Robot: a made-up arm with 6 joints.
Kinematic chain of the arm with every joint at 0, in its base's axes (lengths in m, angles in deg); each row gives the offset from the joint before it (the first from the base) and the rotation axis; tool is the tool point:
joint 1: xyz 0 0 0.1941 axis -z
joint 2: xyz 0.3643 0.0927 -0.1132 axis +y
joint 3: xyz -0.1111 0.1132 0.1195 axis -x
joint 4: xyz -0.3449 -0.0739 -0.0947 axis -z
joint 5: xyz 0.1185 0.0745 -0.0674 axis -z
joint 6: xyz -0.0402 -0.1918 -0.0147 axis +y
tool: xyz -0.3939 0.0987 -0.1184
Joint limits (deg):
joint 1: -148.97..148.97
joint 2: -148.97..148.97
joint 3: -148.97..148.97
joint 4: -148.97..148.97
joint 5: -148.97..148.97
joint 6: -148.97..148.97
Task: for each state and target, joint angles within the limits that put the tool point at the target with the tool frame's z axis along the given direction. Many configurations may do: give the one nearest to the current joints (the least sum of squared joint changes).
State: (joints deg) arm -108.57 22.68 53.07 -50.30 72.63 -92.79
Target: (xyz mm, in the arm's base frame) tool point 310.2 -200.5 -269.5 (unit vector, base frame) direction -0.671 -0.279 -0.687
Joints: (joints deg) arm -80.51 -26.39 77.75 -54.60 95.53 -59.50
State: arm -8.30 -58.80 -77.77 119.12 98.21 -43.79
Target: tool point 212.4 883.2 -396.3 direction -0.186 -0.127 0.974
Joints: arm -22.20 -92.68 -75.92 110.33 60.56 -84.93
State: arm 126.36 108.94 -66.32 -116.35 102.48 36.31
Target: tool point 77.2 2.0 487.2 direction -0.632 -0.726 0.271
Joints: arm 106.59 72.79 -92.55 -147.23 57.25 69.07
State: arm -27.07 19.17 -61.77 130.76 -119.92 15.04
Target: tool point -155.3 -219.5 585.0 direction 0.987 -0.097 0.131
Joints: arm -14.27 65.86 -32.88 97.33 -135.76 19.52
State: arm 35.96 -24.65 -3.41 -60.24 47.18 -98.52
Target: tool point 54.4 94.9 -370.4 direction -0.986 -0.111 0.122
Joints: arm 28.64 -1.05 12.90 -70.31 34.41 -89.65
